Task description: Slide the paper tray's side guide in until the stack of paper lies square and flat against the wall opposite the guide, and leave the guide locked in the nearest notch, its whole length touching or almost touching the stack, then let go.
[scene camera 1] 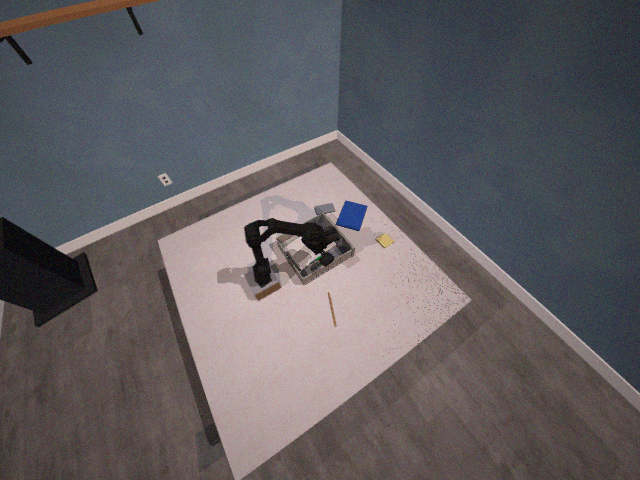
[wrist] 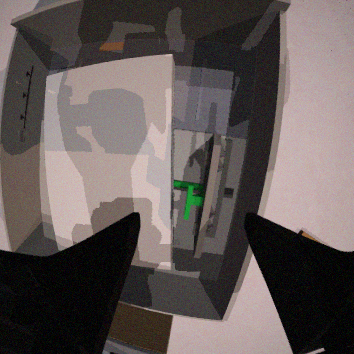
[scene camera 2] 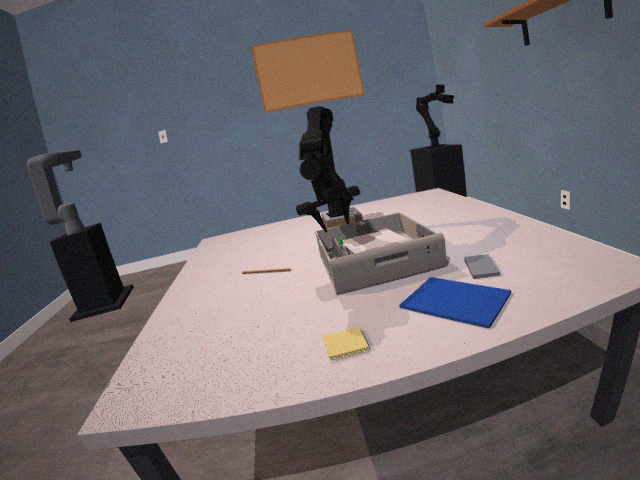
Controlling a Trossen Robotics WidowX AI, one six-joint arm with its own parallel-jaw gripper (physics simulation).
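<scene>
The grey paper tray stands on the table. The white paper stack lies in it, close to the wall at the left of the wrist view. The side guide is an upright grey plate, slightly slanted in the wrist view, with a gap between it and the stack. Its green part shows in that gap. My gripper is open and empty above the tray, one fingertip over the stack, the other beyond the guide. Contact with the notches is hidden.
A blue flat object, a small grey slab and a yellow pad lie around the tray. A thin brown stick lies off its guide side. The arm's wooden base block stands close by.
</scene>
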